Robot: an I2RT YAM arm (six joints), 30 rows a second.
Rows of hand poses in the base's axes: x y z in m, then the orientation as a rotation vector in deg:
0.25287, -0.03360, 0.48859, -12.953, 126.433, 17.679
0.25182, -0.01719, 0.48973, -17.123, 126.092, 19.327
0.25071, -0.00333, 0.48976, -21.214, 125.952, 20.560
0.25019, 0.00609, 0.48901, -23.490, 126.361, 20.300
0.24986, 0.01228, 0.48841, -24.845, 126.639, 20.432
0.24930, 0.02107, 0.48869, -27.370, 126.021, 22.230
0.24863, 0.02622, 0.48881, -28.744, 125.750, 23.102
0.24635, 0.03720, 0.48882, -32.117, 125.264, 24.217
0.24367, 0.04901, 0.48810, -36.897, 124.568, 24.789
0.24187, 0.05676, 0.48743, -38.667, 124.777, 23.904
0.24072, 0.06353, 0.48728, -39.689, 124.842, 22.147
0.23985, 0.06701, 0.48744, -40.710, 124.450, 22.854
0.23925, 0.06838, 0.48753, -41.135, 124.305, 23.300
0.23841, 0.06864, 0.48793, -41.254, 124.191, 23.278
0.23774, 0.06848, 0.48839, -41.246, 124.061, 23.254
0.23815, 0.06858, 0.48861, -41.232, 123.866, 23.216
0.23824, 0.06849, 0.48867, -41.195, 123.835, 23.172
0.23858, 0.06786, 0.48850, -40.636, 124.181, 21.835
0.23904, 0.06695, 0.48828, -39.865, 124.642, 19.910
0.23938, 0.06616, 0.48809, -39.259, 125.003, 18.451
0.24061, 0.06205, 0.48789, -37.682, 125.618, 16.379
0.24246, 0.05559, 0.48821, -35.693, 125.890, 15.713
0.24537, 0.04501, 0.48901, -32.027, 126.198, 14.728
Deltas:
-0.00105, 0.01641, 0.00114, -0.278, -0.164, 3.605
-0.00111, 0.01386, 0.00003, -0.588, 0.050, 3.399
-0.00052, 0.00942, -0.00075, -1.088, 0.328, 1.541
-0.00033, 0.00619, -0.00060, -0.459, 0.307, 1.015
-0.00056, 0.00879, 0.00028, 0.466, -0.114, 2.475
-0.00067, 0.00515, 0.00012, 0.161, -0.008, 1.308
-0.00228, 0.01098, 0.00001, -0.351, -0.080, 2.846
-0.00268, 0.01181, -0.00072, -1.183, -0.313, 3.685
-0.00180, 0.00775, -0.00067, -1.300, -0.007, 0.949
-0.00115, 0.00677, -0.00015, -1.539, -0.446, 0.133
-0.00087, 0.00348, 0.00016, 0.193, -0.055, 1.010
-0.00060, 0.00137, 0.00009, 0.171, 0.047, 0.470
-0.00084, 0.00026, 0.00040, -0.022, -0.103, 0.090
-0.00067, -0.00016, 0.00046, 0.030, -0.127, 0.001
0.00041, 0.00010, 0.00022, 0.044, -0.192, -0.001
0.00009, -0.00009, 0.00006, -0.004, -0.046, -0.038
0.00034, -0.00063, -0.00017, -0.755, -0.168, -0.891
0.00046, -0.00091, -0.00022, -1.095, -0.256, -1.253
0.00034, -0.00079, -0.00019, -0.830, -0.170, -0.964
0.00123, -0.00411, -0.00020, -0.946, -0.185, -1.890
0.00185, -0.00646, 0.00032, 0.229, -0.113, -1.674
0.00291, -0.01058, 0.00080, 0.621, -0.268, -2.987

